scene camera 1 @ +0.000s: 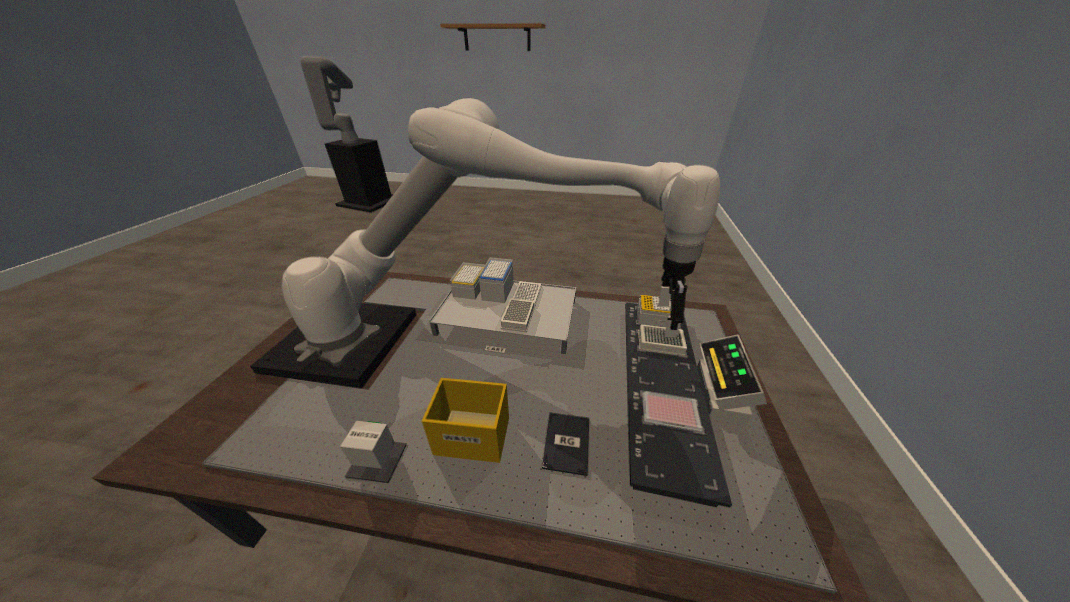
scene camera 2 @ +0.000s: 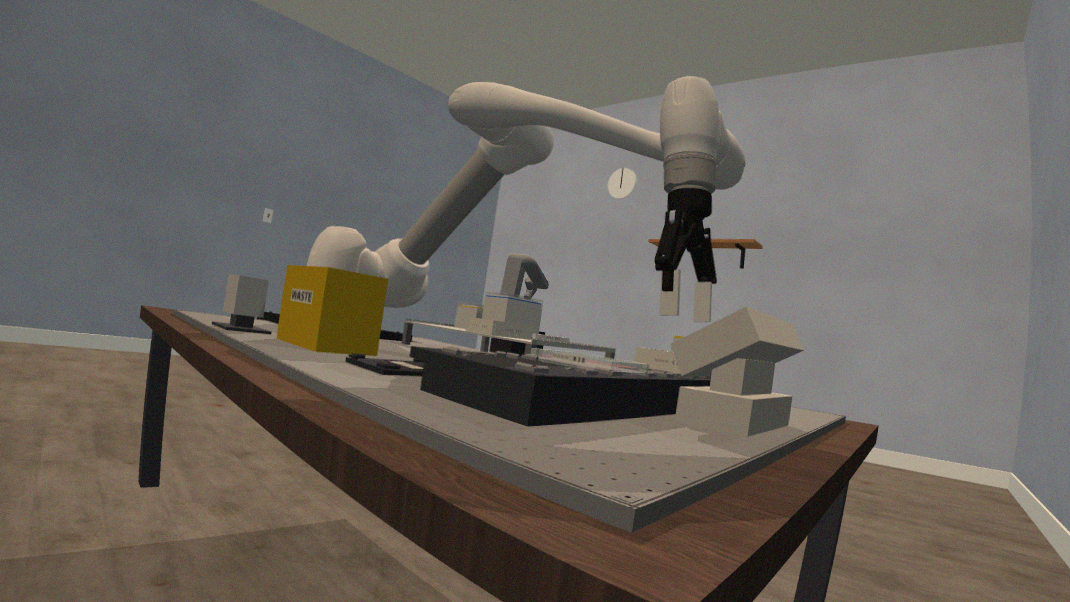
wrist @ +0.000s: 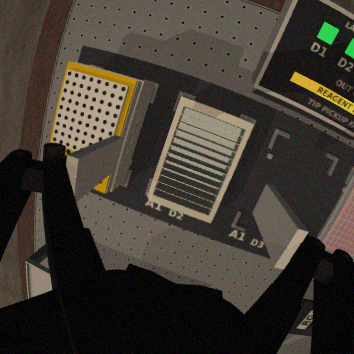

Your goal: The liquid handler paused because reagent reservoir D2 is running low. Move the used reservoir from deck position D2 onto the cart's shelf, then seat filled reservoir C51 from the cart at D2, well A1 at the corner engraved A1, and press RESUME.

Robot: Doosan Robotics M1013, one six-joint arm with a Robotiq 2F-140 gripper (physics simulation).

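Frame: origin at the arm's base, x back, y right, z up, level; millimetres.
Seen in the pictures: gripper, fingertip midpoint: (scene camera 1: 666, 320) (scene camera 2: 686, 318) (wrist: 189, 175); arm's base, origin of the base link: (scene camera 1: 340, 340).
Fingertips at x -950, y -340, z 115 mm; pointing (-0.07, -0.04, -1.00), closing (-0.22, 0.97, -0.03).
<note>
Pixels of each thing's top centre, then the offset from my fingertips to it. "pt": a spot on its surface instead.
- used reservoir, middle of its top: (wrist: 196, 163) (scene camera 2: 681, 353) (scene camera 1: 662, 335) dy +4, dx -2, dz -57 mm
- cart, middle of its top: (scene camera 2: 505, 333) (scene camera 1: 507, 302) dy +13, dx +512, dz -70 mm
- nearer reservoir-like tray, middle of its top: (scene camera 2: 501, 321) (scene camera 1: 517, 310) dy +69, dx +446, dz -44 mm
- RESUME block, middle of its top: (scene camera 2: 248, 277) (scene camera 1: 364, 434) dy +598, dx +568, dz -31 mm
- yellow tip rack, middle of its top: (wrist: 82, 127) (scene camera 1: 661, 303) dy -117, dx +20, dz -24 mm
- pink plate, middle of its top: (scene camera 2: 589, 356) (scene camera 1: 671, 408) dy +248, dx -46, dz -74 mm
- lamp panel, surface spot: (wrist: 320, 87) pt dy +67, dx -135, dz -32 mm
- yellow waste bin, middle of its top: (scene camera 2: 336, 271) (scene camera 1: 466, 401) dy +463, dx +394, dz -1 mm
- RG pad, middle of its top: (scene camera 2: 407, 360) (wrist: 308, 321) (scene camera 1: 567, 439) dy +394, dx +172, dz -122 mm
The used reservoir (scene camera 1: 662, 340) (wrist: 200, 159), cream with parallel troughs, sits at D2 on the black deck (scene camera 1: 677, 458) (scene camera 2: 598, 400) (wrist: 305, 142). My gripper (scene camera 1: 674, 327) (scene camera 2: 686, 299) (wrist: 189, 175) is open and empty above the deck. In the wrist view its pads stand on either side of the D2 reservoir, one over the tip rack's edge, the other over D3. The cart (scene camera 1: 546, 321) carries a nearer reservoir-like tray (scene camera 1: 517, 312) and a farther one (scene camera 1: 526, 292); the label C51 is unreadable. The RESUME block (scene camera 1: 366, 443) (scene camera 2: 245, 295) stands at the front left.
A yellow tip rack (scene camera 1: 654, 303) (wrist: 90, 100) stands at D1, a pink plate (scene camera 1: 671, 411) (wrist: 345, 215) at D4. The lamp panel (scene camera 1: 733, 370) (wrist: 320, 87) stands beside the deck. A yellow waste bin (scene camera 1: 465, 441) (scene camera 2: 351, 310) and RG pad (scene camera 1: 566, 458) are nearer. Two boxes (scene camera 1: 467, 280) (scene camera 1: 496, 280) stand on the cart.
</note>
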